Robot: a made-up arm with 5 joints. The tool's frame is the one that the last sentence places.
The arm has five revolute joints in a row. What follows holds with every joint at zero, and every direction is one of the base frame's. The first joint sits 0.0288 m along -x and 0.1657 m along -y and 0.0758 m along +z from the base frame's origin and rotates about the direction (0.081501, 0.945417, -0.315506), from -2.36 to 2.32 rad. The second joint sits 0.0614 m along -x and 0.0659 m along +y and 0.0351 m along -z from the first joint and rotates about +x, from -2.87 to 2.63 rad. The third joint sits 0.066 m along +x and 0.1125 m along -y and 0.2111 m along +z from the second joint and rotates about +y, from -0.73 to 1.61 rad. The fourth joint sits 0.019 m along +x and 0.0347 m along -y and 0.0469 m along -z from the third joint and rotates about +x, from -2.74 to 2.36 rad. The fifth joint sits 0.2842 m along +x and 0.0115 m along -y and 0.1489 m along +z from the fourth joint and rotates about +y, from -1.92 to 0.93 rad. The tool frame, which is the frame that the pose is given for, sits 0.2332 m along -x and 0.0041 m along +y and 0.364 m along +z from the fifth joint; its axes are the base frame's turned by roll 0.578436, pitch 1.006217 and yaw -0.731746 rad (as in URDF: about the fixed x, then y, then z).
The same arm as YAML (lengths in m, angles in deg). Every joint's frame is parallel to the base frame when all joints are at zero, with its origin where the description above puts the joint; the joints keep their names.
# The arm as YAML. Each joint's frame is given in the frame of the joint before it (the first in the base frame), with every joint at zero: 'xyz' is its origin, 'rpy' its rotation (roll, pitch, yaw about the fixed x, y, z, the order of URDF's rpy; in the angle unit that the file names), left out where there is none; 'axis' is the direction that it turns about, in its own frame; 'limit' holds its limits. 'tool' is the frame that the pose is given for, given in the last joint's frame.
units:
  length: m
  angle: deg
joints:
  - name: joint 1
    type: revolute
    origin:
      xyz: [-0.0288, -0.1657, 0.0758]
    axis: [0.081501, 0.945417, -0.315506]
    limit:
      lower: -135.22
      upper: 132.93
  - name: joint 2
    type: revolute
    origin:
      xyz: [-0.0614, 0.0659, -0.0351]
    axis: [1.0, 0.0, 0.0]
    limit:
      lower: -164.44
      upper: 150.69
  - name: joint 3
    type: revolute
    origin:
      xyz: [0.066, -0.1125, 0.2111]
    axis: [0.0, 1.0, 0.0]
    limit:
      lower: -41.83
      upper: 92.25
  - name: joint 4
    type: revolute
    origin:
      xyz: [0.019, -0.0347, -0.0469]
    axis: [1.0, 0.0, 0.0]
    limit:
      lower: -156.99
      upper: 135.22
  - name: joint 5
    type: revolute
    origin:
      xyz: [0.2842, -0.0115, 0.1489]
    axis: [0.0, 1.0, 0.0]
    limit:
      lower: -110.01
      upper: 53.29
tool:
  origin:
    xyz: [-0.2332, 0.0041, 0.364]
    rpy: [33.14, 57.65, -41.93]

